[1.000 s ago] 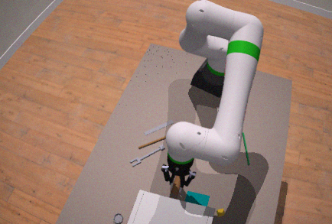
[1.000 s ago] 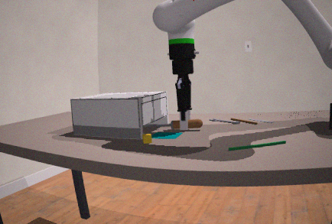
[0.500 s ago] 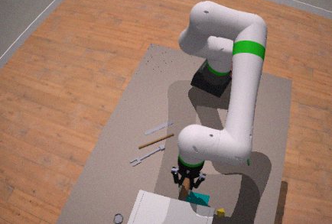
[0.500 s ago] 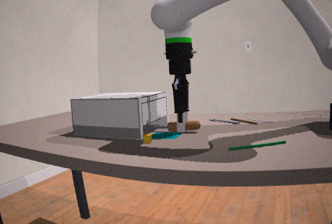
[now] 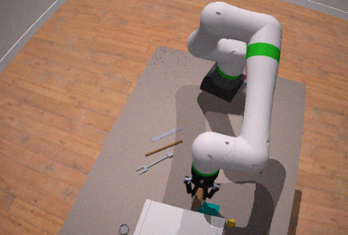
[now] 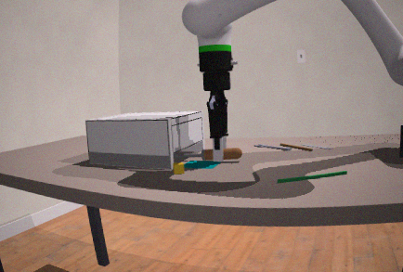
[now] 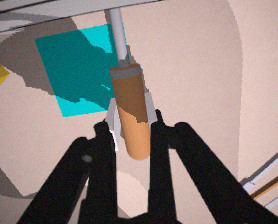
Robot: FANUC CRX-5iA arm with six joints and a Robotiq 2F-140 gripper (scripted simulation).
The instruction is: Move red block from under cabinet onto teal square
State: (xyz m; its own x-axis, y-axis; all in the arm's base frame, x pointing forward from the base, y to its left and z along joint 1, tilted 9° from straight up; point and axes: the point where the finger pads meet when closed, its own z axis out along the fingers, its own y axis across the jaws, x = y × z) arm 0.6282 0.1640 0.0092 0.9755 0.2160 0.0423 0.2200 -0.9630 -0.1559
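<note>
My hand is 30 mm short of the teal square, 50 mm to the right of it and 40 mm above it. The rest, counted from my hand: red block: 220 mm ahead, 80 mm to the left, 20 mm below; then long-handled tool: 120 mm ahead, 70 mm to the left, 20 mm below; then yellow block: 30 mm ahead, 160 mm to the left, 20 mm below.
</note>
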